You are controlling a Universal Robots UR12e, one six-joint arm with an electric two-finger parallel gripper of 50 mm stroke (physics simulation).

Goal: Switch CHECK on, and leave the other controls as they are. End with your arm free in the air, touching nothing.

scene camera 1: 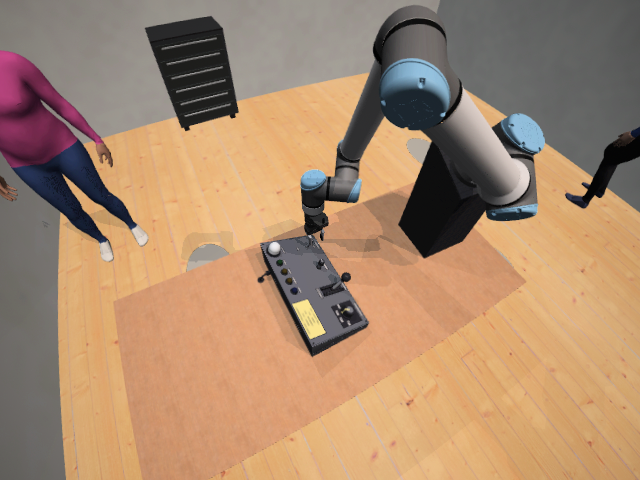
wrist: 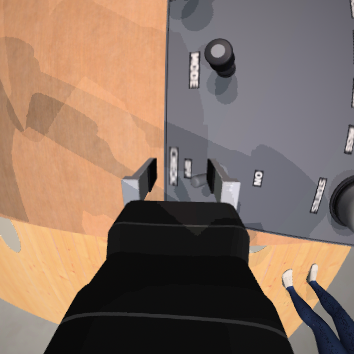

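Note:
The dark grey control panel (scene camera 1: 305,260) (wrist: 280,110) lies below my gripper (scene camera 1: 316,236) (wrist: 181,168), which is open and empty at the panel's far end. In the wrist view the CHECK label (wrist: 173,166) and the OFF label (wrist: 187,168) show between the fingers. The small grey CHECK toggle (wrist: 199,180) has its tip toward OFF; its other end is hidden behind the right finger. The ON label (wrist: 257,178) is right of that finger. The left finger is over the panel's edge. Whether the right finger touches the toggle I cannot tell.
The black MODE knob (scene camera 1: 320,264) (wrist: 220,52) stands nearby. A ball-topped lever (scene camera 1: 345,276) and a small joystick (scene camera 1: 347,311) are farther along. A white dome (scene camera 1: 273,248) stands at the corner near the STATUS label (wrist: 318,195). A yellow note (scene camera 1: 309,318) lies on the panel.

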